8 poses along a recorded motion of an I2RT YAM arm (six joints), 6.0 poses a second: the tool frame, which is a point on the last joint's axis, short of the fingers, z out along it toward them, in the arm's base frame.
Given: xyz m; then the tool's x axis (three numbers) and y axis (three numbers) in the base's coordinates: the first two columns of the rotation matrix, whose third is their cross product.
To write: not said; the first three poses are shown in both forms.
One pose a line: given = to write
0.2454 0.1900 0.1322 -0.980 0.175 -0.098 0.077 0.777 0.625 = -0.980 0.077 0.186 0.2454; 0.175 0.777 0.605 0.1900; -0.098 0.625 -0.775 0.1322; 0 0 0 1
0.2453 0.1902 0.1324 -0.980 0.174 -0.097 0.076 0.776 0.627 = -0.980 0.076 0.184 0.2453; 0.174 0.776 0.607 0.1902; -0.097 0.627 -0.774 0.1324; 0 0 0 1
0.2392 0.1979 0.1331 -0.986 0.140 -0.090 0.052 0.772 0.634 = -0.986 0.052 0.158 0.2392; 0.140 0.772 0.620 0.1979; -0.090 0.634 -0.768 0.1331; 0 0 0 1
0.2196 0.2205 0.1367 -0.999 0.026 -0.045 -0.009 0.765 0.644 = -0.999 -0.009 0.051 0.2196; 0.026 0.765 0.644 0.2205; -0.045 0.644 -0.764 0.1367; 0 0 0 1
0.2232 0.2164 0.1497 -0.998 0.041 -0.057 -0.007 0.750 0.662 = -0.998 -0.007 0.070 0.2232; 0.041 0.750 0.661 0.2164; -0.057 0.662 -0.748 0.1497; 0 0 0 1
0.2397 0.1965 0.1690 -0.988 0.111 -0.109 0.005 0.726 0.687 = -0.988 0.005 0.155 0.2397; 0.111 0.726 0.678 0.1965; -0.109 0.687 -0.718 0.1690; 0 0 0 1
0.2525 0.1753 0.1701 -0.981 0.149 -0.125 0.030 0.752 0.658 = -0.981 0.030 0.192 0.2525; 0.149 0.752 0.642 0.1753; -0.125 0.658 -0.742 0.1701; 0 0 0 1
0.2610 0.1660 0.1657 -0.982 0.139 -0.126 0.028 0.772 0.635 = -0.982 0.028 0.186 0.2610; 0.139 0.772 0.620 0.1660; -0.126 0.635 -0.762 0.1657; 0 0 0 1
